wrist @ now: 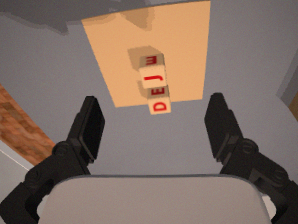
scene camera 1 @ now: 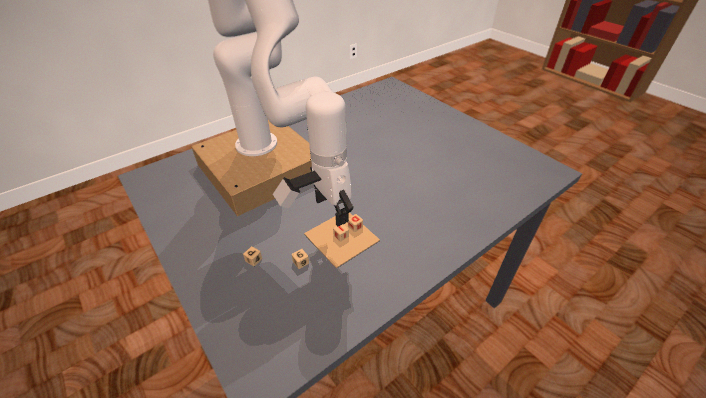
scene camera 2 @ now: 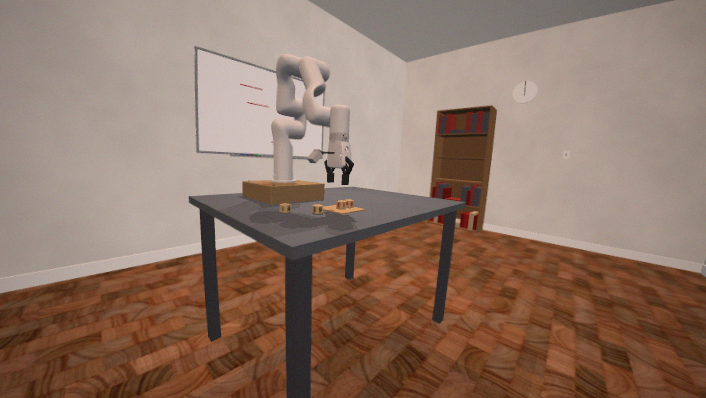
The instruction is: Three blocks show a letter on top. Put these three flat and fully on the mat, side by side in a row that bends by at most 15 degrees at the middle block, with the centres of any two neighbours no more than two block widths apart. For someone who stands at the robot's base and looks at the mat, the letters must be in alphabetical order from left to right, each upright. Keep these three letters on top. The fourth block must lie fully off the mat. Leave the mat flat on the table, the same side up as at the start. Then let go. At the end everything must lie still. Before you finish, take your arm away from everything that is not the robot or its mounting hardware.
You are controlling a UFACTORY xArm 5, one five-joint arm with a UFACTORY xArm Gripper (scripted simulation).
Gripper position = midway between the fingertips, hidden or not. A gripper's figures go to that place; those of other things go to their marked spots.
Scene:
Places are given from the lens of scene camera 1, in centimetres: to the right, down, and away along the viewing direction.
my gripper (scene camera 1: 332, 211): -5, 3, 88
tan mat (scene camera 1: 338, 253): -4, 14, 92

